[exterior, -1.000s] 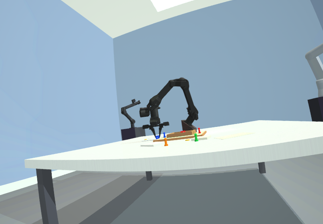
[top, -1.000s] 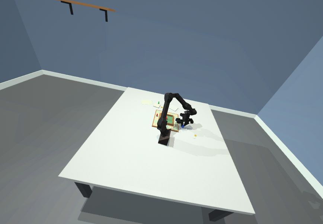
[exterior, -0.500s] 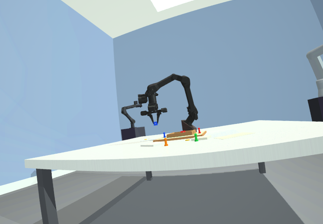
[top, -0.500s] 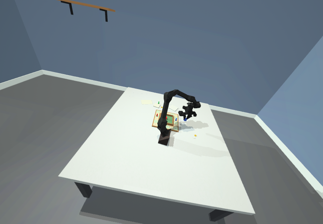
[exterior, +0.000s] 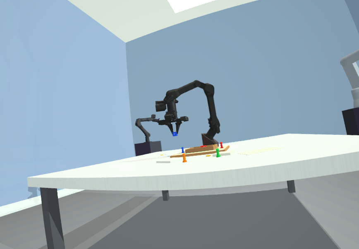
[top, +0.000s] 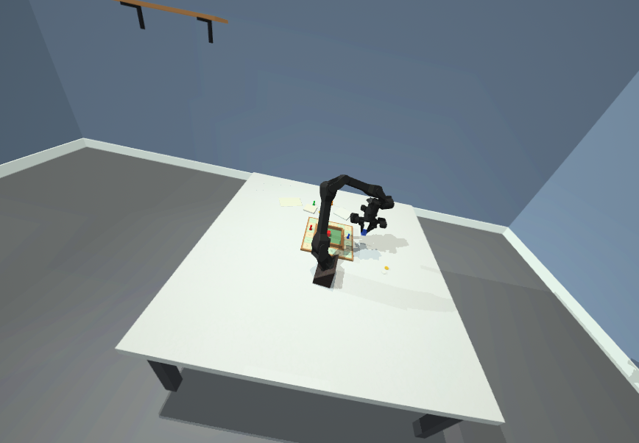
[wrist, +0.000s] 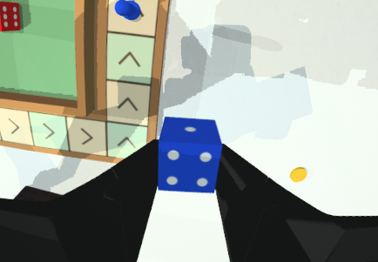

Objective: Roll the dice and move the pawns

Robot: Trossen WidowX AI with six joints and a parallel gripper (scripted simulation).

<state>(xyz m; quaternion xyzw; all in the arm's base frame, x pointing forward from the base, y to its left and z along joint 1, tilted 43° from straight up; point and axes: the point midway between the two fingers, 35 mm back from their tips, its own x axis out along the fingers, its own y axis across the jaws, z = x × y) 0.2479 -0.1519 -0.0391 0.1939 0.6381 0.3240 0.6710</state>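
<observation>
Right now my gripper tip is 29 cm to the right of the red pawn, 10 cm above it and 3 cm short of it. Also, from my gripper tip: blue pawn 10 cm below, 7 cm to the left, 6 cm ahead; then white card 30 cm ahead, 13 cm to the left, 12 cm below; then green tray 17 cm to the left, 12 cm below, 2 cm ahead.
</observation>
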